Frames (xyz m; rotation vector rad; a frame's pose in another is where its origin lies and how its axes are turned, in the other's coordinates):
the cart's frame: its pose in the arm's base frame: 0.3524 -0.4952 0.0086 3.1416 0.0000 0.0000
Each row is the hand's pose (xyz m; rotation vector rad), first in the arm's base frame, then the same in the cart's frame.
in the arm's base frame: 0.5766 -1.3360 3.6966 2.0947 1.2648 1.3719
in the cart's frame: 0.2242 0.8408 -3.6880 -0.3677 1.0592 -0.9765
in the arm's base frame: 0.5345 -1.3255 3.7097 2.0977 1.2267 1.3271
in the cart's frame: 0.1821 0.8303 -3.7011 -0.4058 1.0314 -0.9534
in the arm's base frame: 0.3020 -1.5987 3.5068 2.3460 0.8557 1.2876
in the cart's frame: -0.0504 1.1035 -3.4982 -0.3514 0.9612 -0.6388
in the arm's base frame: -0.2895 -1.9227 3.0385 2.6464 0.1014 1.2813
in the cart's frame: -0.6419 1.4275 -3.0299 -0.2065 0.8984 -0.0711
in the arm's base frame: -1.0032 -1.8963 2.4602 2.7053 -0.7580 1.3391
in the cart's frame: -1.3556 1.4011 -2.4516 -0.0306 0.9000 0.5095
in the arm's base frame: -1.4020 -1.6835 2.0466 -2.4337 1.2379 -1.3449
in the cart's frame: -1.7544 1.1883 -2.0380 0.1050 0.9471 0.8718
